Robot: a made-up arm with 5 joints.
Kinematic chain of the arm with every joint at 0, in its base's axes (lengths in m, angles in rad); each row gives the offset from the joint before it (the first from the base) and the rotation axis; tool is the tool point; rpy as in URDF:
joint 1: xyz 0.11 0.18 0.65 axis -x
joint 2: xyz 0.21 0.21 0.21 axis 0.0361 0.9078 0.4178
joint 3: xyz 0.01 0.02 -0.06 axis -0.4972 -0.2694 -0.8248
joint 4: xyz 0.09 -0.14 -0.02 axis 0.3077 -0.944 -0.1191
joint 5: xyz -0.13 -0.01 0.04 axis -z
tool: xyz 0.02 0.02 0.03 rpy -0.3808 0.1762 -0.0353
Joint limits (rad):
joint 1: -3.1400..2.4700
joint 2: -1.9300..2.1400
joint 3: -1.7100..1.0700
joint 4: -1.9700..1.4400
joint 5: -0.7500..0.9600
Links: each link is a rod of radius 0.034 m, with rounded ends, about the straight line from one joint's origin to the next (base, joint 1, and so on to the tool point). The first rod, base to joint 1, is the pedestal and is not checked.
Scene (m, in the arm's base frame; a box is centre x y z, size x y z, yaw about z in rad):
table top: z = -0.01
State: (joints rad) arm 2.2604 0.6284 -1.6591 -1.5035 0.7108
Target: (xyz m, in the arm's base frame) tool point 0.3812 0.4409 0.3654
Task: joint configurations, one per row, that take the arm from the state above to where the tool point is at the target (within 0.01 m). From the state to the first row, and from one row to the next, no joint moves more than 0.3 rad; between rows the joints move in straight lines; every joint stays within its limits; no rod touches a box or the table.
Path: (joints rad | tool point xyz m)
1: 2.0188 0.6433 -1.6648 -1.4884 0.6884 | 0.3910 0.0949 0.2702
2: 1.7771 0.6581 -1.6706 -1.4734 0.6660 | 0.3886 0.1878 0.2616
3: 1.5355 0.6730 -1.6763 -1.4583 0.6437 | 0.3861 0.2799 0.2754
4: 1.2938 0.6878 -1.6821 -1.4432 0.6213 | 0.3837 0.3660 0.3107
5: 1.0522 0.7027 -1.6878 -1.4282 0.5989 | 0.3812 0.4409 0.3654

